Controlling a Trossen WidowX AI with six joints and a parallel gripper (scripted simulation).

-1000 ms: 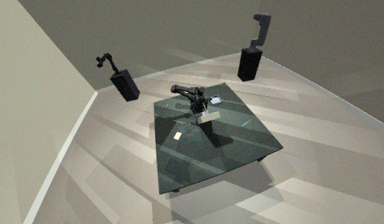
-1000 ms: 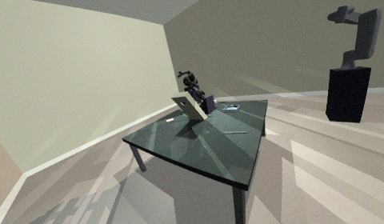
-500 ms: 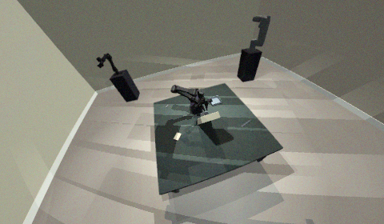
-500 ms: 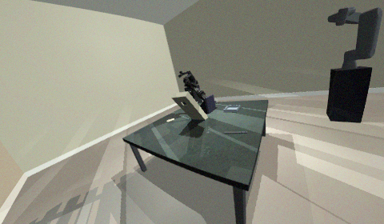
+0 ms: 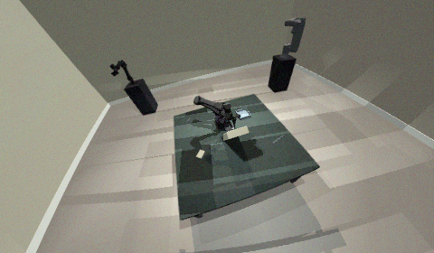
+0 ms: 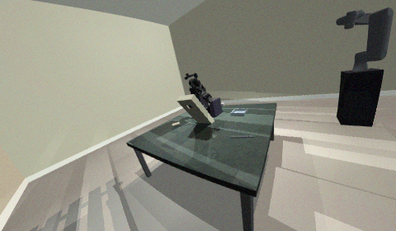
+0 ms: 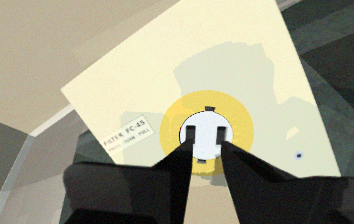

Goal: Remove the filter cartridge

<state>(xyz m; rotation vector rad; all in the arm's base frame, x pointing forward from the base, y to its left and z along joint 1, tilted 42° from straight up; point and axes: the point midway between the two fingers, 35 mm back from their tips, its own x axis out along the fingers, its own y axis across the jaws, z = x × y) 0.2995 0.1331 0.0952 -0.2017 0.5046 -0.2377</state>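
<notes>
My gripper tip is now 3 cm short of the round filter cartridge and 2 cm above it. From my gripper tip the other things lie so: small cream block: 3 cm ahead, 37 cm to the right, 28 cm below; cream service panel: 2 cm behind, 10 cm below; tray: 44 cm behind, 24 cm to the left, 27 cm below.
</notes>
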